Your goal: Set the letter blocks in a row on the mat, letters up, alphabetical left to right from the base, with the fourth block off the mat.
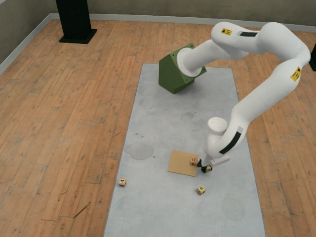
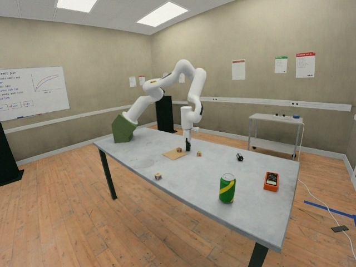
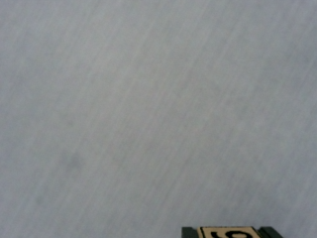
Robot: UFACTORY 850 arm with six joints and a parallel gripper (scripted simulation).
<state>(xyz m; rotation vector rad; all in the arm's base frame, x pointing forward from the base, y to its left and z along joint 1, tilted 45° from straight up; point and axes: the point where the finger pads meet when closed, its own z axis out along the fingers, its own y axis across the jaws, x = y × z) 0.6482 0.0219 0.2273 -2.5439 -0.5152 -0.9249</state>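
My hand is 30 mm past the tan square mat, 120 mm to the left of it and 20 mm above it. Round my hand: block marked 4: 140 mm ahead, 400 mm to the right, 10 mm below; then green can: 510 mm ahead, 300 mm to the right, 40 mm above; then small black object: 390 mm ahead, 90 mm to the left.
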